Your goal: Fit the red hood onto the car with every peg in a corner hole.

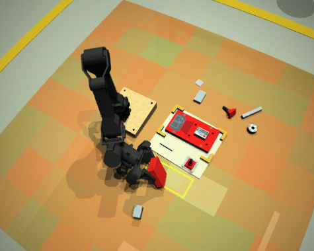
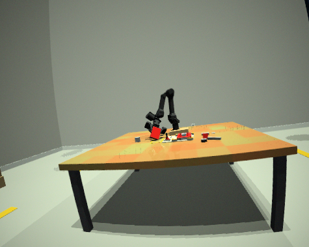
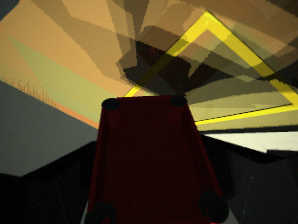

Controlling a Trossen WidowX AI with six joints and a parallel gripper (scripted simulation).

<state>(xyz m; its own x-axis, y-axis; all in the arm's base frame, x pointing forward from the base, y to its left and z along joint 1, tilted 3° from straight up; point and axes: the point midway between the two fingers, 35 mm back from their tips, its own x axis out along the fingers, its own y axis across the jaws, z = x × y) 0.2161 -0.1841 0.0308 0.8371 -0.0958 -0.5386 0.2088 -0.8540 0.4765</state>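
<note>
My gripper tip is 10 mm below the red hood. From my gripper tip the other things lie so: grey engine block: 100 mm ahead, 230 mm to the left, 30 mm below; silver wheel: 290 mm ahead, 340 mm to the left, 40 mm below.
</note>
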